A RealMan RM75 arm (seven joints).
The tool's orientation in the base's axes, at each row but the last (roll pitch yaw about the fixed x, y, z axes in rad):
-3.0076 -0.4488 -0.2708
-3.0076 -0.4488 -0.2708
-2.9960 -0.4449 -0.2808
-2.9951 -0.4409 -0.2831
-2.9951 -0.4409 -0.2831
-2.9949 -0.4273 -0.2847
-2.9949 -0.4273 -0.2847
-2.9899 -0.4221 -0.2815
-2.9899 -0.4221 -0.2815
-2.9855 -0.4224 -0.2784
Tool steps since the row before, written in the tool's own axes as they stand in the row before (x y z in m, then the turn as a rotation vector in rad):
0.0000 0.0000 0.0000 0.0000 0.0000 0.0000
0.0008 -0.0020 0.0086 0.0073 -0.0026 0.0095
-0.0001 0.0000 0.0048 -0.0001 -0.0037 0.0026
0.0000 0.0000 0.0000 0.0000 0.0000 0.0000
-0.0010 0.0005 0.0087 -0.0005 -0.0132 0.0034
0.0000 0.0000 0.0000 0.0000 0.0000 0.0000
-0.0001 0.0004 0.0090 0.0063 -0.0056 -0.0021
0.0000 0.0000 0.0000 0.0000 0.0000 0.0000
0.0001 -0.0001 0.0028 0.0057 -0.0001 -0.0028
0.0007 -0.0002 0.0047 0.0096 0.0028 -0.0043
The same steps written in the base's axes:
0.0000 0.0000 0.0000 0.0000 0.0000 0.0000
0.0050 0.0019 -0.0071 0.0112 0.0009 -0.0050
0.0021 0.0001 -0.0043 0.0019 0.0037 -0.0019
0.0000 0.0000 0.0000 0.0000 0.0000 0.0000
0.0029 0.0000 -0.0083 0.0039 0.0130 -0.0015
0.0000 0.0000 0.0000 0.0000 0.0000 0.0000
0.0037 -0.0001 -0.0082 0.0058 0.0037 0.0052
0.0000 0.0000 0.0000 0.0000 0.0000 0.0000
0.0013 0.0002 -0.0025 0.0038 -0.0014 0.0049
0.0027 0.0002 -0.0039 0.0060 -0.0053 0.0074

